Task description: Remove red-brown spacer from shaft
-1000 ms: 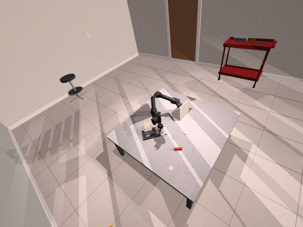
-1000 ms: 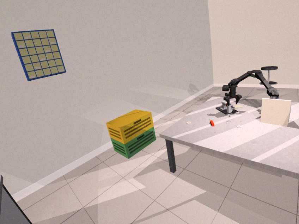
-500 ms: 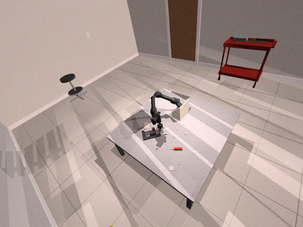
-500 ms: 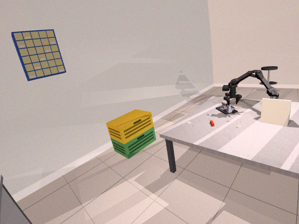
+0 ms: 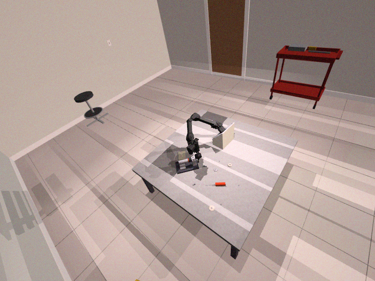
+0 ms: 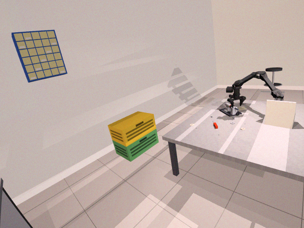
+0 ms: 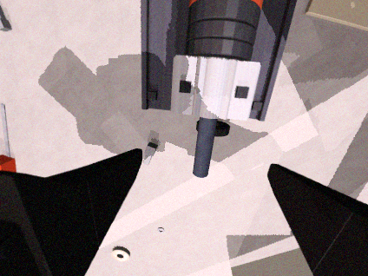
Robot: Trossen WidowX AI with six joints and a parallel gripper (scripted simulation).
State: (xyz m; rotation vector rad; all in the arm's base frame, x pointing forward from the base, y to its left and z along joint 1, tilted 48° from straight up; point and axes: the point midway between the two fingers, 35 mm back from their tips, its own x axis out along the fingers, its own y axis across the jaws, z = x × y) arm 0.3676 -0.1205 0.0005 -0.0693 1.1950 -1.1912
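My gripper tip is 40 mm short of the dark grey shaft, 30 mm to the left of it and 30 mm above it. Round my gripper tip: red-brown spacer 70 mm to the right, 70 mm ahead, 30 mm below; then dark spacer ring 50 mm to the right, 50 mm ahead, 30 mm below; then card 220 mm to the right, 100 mm below, 10 mm ahead.
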